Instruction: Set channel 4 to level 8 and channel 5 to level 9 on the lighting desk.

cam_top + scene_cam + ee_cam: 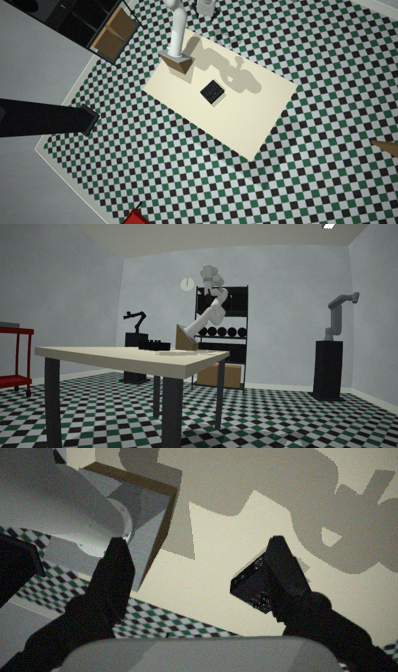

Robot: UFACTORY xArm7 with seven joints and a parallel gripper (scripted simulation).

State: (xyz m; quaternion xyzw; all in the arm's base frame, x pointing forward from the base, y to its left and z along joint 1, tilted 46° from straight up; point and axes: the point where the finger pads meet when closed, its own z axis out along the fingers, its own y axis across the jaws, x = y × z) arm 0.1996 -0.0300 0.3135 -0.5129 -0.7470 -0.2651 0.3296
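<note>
My gripper is now 270 mm short of the channel 4 fader cap, 320 mm to the left of it and 320 mm above it. The rest, counted from my hand: channel 1 cap (230 mm ahead, 380 mm to the right, 320 mm below); then channel 5 fader cap (260 mm ahead, 290 mm to the right, 320 mm below); then channel 3 fader cap (230 mm ahead, 330 mm to the right, 320 mm below).
</note>
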